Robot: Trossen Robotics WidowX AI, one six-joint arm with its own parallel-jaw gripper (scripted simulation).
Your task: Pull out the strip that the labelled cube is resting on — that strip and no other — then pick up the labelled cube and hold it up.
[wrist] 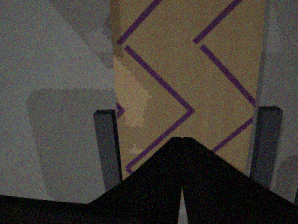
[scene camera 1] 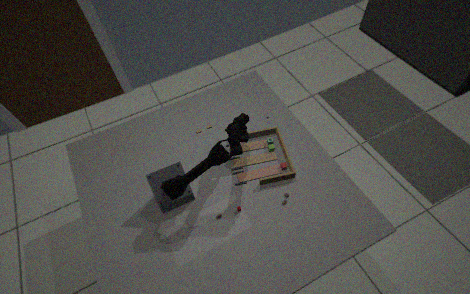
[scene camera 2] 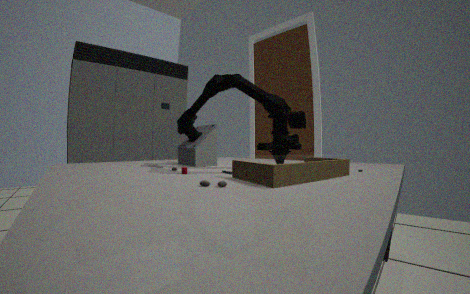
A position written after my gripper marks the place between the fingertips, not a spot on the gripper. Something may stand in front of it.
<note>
I see my gripper [scene camera 2: 280, 168].
My gripper is seen too in the wrist view [wrist: 181, 147].
</note>
